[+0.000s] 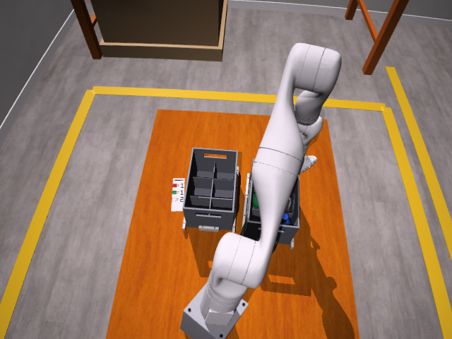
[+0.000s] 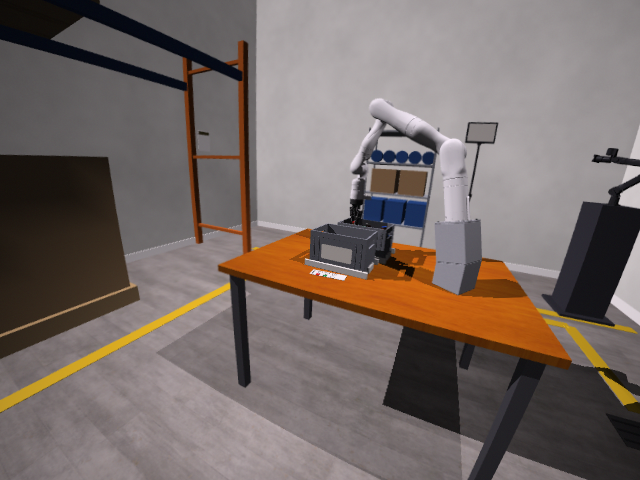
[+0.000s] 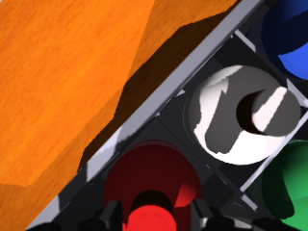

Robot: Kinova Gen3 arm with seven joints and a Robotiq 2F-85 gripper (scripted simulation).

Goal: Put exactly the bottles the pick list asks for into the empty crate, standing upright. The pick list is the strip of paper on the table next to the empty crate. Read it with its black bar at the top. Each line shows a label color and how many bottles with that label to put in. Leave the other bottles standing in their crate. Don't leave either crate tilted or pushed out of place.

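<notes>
Now: hand 70 mm above the red bottle. Round my hand: pick list 440 mm to the left, 160 mm below, 20 mm behind; blue bottle 180 mm behind, 70 mm below, 20 mm to the left; green bottle 100 mm to the left, 80 mm behind, 70 mm below.
</notes>
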